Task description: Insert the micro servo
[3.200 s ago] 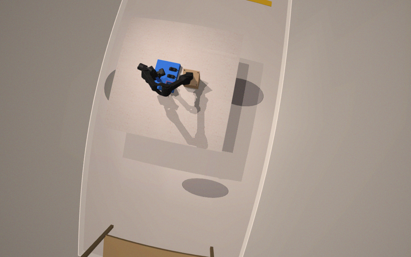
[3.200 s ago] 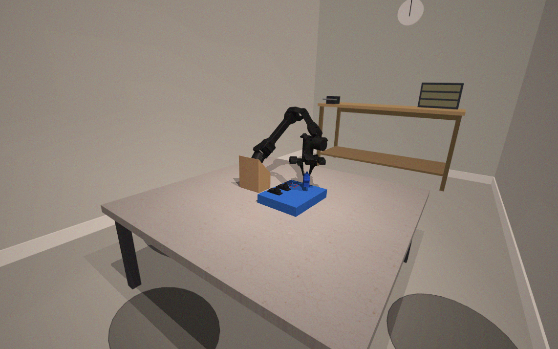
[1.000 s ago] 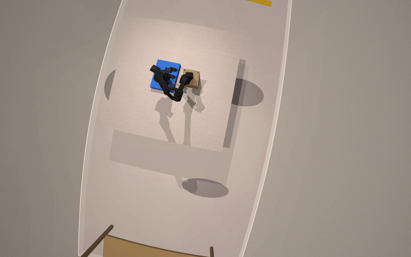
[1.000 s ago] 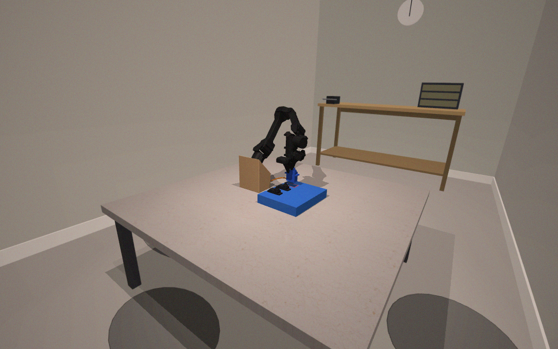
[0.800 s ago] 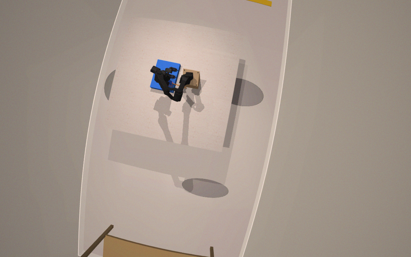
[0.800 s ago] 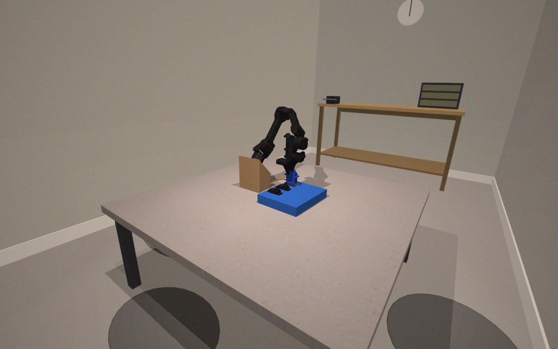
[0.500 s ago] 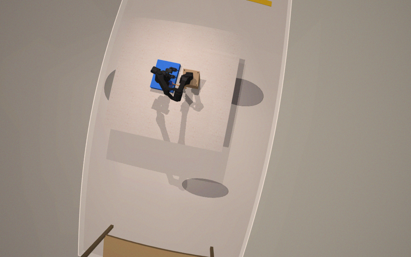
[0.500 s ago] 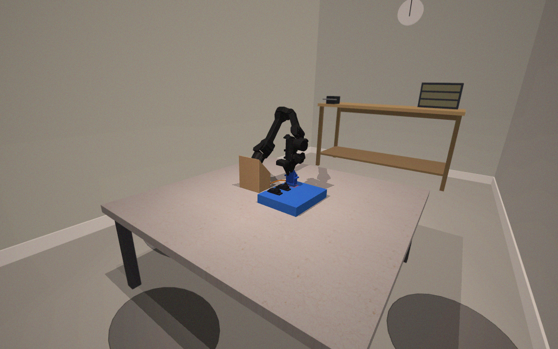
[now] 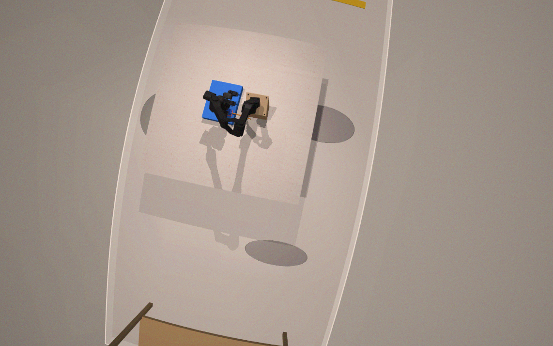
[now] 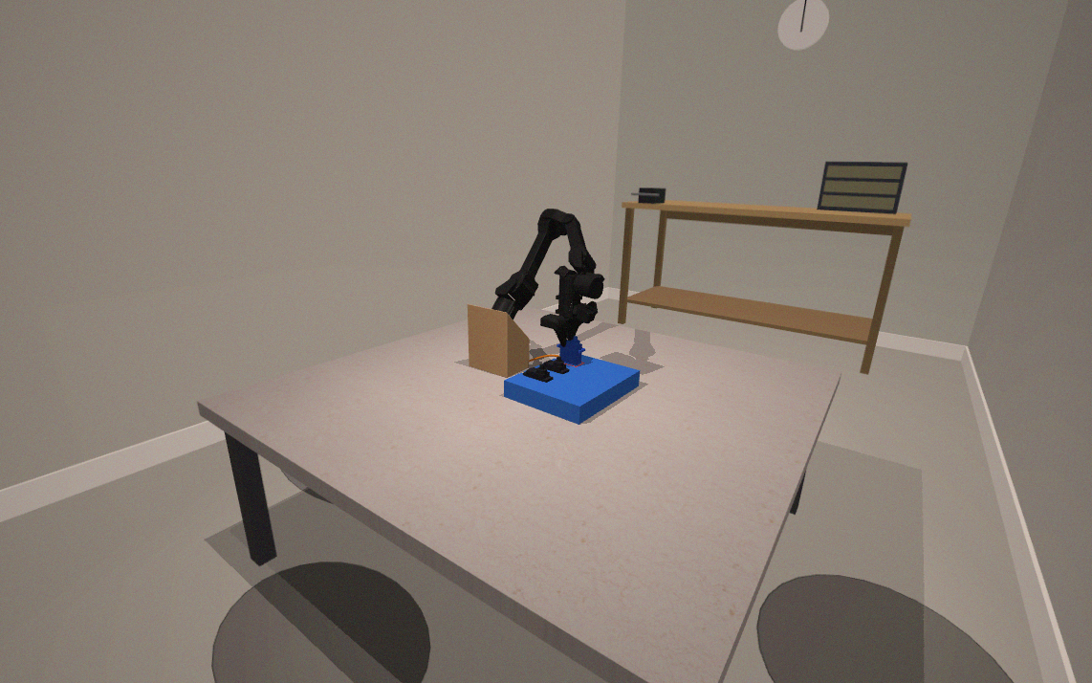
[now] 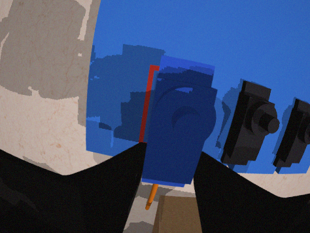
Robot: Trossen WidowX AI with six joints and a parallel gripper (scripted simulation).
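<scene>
The blue deck lies 11 cm ahead of my gripper tip, 9 cm to the right of it and 7 cm below it.
</scene>
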